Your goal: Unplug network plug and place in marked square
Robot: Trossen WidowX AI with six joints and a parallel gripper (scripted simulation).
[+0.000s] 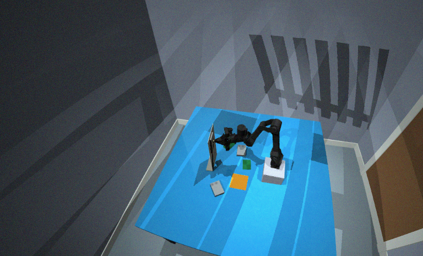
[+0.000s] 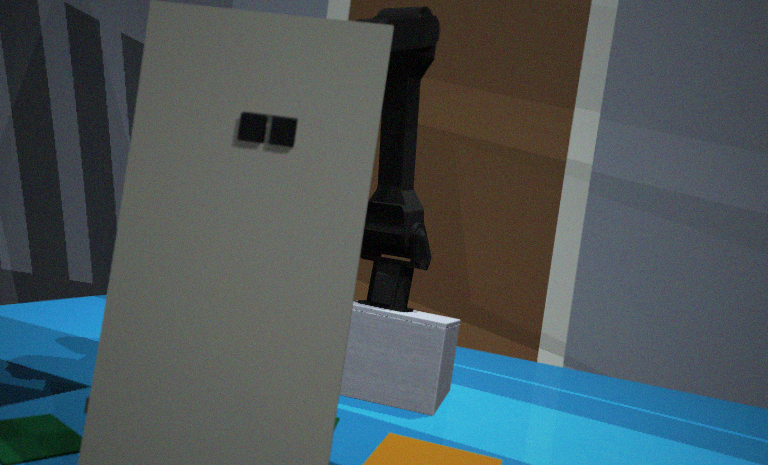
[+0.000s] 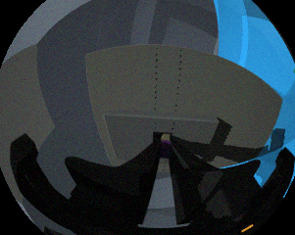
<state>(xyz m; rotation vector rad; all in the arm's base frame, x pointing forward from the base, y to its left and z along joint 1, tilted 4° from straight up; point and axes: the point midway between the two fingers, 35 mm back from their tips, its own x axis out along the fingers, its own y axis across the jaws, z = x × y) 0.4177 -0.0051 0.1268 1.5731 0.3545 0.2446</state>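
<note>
Right now my gripper tip is 210 mm past the orange square, 120 mm to the right of it and 270 mm above it. Also, from my gripper tip: upright panel (20 mm ahead, 10 mm to the left, 110 mm below); network plug (right at my gripper tip).
</note>
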